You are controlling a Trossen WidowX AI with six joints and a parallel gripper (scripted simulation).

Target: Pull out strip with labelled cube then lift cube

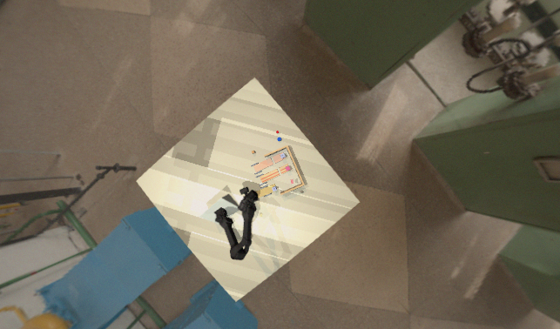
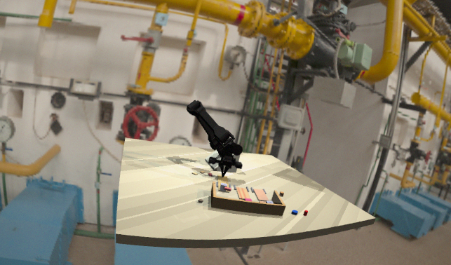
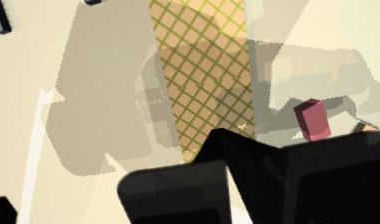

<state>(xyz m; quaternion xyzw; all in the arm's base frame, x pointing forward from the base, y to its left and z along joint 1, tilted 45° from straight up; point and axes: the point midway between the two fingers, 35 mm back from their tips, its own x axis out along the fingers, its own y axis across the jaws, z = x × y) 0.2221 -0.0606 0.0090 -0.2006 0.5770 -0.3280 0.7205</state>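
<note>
My gripper tip is 90 mm short of the strip and 20 mm to the left of it. From my gripper tip the other things lie so: red piece: 470 mm ahead, 290 mm to the left, 10 mm above; then grey disc: 350 mm ahead, 190 mm to the right; then blue disc: 450 mm ahead, 240 mm to the left.
</note>
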